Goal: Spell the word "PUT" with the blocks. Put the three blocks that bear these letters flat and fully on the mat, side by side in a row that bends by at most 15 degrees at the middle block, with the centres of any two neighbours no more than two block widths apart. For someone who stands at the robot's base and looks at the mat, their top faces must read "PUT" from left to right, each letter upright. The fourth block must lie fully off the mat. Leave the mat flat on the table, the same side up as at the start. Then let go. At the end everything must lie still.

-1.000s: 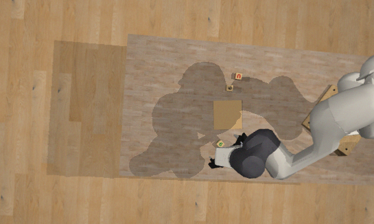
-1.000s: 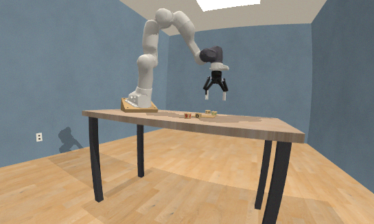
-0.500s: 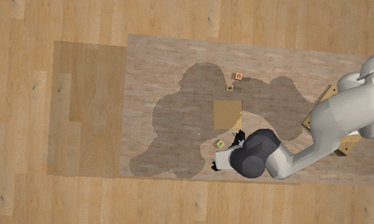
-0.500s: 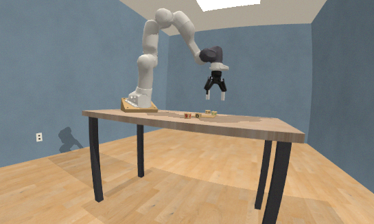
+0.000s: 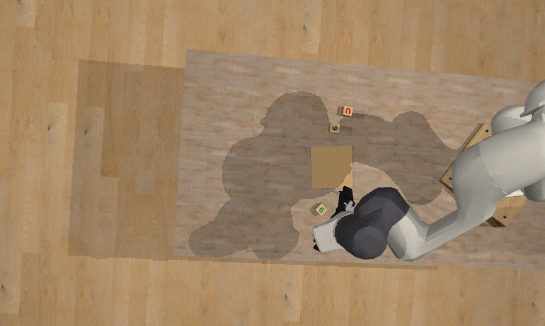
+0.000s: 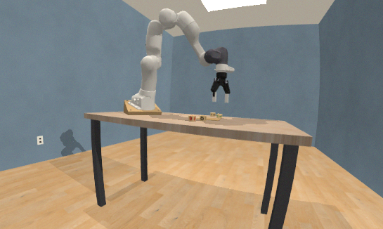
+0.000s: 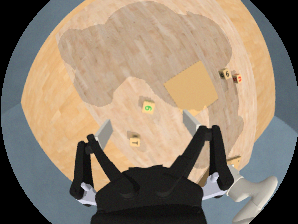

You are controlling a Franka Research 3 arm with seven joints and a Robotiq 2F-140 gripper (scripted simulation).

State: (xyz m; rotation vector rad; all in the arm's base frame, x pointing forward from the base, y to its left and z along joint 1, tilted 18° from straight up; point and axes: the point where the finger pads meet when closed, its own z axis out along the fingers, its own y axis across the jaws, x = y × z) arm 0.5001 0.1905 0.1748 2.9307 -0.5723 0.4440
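Now: hand 110 mm above the green P block. Round my hand: T block: 80 mm behind, 90 mm to the left, 110 mm below; block marked 6: 30 mm behind, 270 mm to the right, 110 mm below; tan mat: 40 mm behind, 140 mm to the right, 120 mm below.
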